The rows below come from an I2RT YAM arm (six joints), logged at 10 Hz.
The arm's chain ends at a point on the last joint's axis. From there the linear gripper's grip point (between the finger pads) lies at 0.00 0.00 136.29 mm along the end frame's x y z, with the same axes.
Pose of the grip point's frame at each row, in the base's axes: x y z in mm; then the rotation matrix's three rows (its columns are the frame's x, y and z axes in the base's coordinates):
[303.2 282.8 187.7], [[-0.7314 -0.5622 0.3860], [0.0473 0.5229 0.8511], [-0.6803 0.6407 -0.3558]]
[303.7 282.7 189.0], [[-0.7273 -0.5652 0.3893], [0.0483 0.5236 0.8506], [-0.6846 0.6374 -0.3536]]
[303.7 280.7 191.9], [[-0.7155 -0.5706 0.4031], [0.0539 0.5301 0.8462], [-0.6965 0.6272 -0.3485]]
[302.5 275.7 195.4], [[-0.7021 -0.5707 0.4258], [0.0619 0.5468 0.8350], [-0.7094 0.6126 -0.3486]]
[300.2 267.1 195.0], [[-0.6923 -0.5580 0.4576], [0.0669 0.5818 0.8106], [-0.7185 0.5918 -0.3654]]
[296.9 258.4 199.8], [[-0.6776 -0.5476 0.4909], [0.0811 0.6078 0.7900], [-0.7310 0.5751 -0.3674]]
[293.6 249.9 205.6], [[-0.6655 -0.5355 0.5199], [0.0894 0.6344 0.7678], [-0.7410 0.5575 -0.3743]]
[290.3 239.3 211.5], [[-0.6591 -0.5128 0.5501], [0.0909 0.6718 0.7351], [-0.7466 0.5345 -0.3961]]
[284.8 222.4 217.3], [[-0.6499 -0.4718 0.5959], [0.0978 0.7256 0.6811], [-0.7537 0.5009 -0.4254]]
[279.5 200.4 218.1], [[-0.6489 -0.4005 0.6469], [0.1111 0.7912 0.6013], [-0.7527 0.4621 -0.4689]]
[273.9 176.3 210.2], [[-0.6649 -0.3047 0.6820], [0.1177 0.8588 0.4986], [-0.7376 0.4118 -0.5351]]
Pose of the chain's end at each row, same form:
[250.6 166.8 236.2], [[-0.7314 -0.5622 0.3860], [0.0473 0.5229 0.8511], [-0.6803 0.6407 -0.3558]]
[250.6 166.8 237.2], [[-0.7273 -0.5652 0.3893], [0.0483 0.5236 0.8506], [-0.6846 0.6374 -0.3536]]
[248.8 165.4 239.4], [[-0.7155 -0.5706 0.4031], [0.0539 0.5301 0.8462], [-0.6965 0.6272 -0.3485]]
[244.5 161.9 242.9], [[-0.7021 -0.5707 0.4258], [0.0619 0.5468 0.8350], [-0.7094 0.6126 -0.3486]]
[237.8 156.6 244.8], [[-0.6923 -0.5580 0.4576], [0.0669 0.5818 0.8106], [-0.7185 0.5918 -0.3654]]
[230.0 150.7 249.9], [[-0.6776 -0.5476 0.4909], [0.0811 0.6078 0.7900], [-0.7310 0.5751 -0.3674]]
[222.7 145.3 256.6], [[-0.6655 -0.5355 0.5199], [0.0894 0.6344 0.7678], [-0.7410 0.5575 -0.3743]]
[215.3 139.1 265.5], [[-0.6591 -0.5128 0.5501], [0.0909 0.6718 0.7351], [-0.7466 0.5345 -0.3961]]
[203.6 129.6 275.3], [[-0.6499 -0.4718 0.5959], [0.0978 0.7256 0.6811], [-0.7537 0.5009 -0.4254]]
[191.3 118.4 282.0], [[-0.6489 -0.4005 0.6469], [0.1111 0.7912 0.6013], [-0.7527 0.4621 -0.4689]]
[181.0 108.3 283.1], [[-0.6649 -0.3047 0.6820], [0.1177 0.8588 0.4986], [-0.7376 0.4118 -0.5351]]

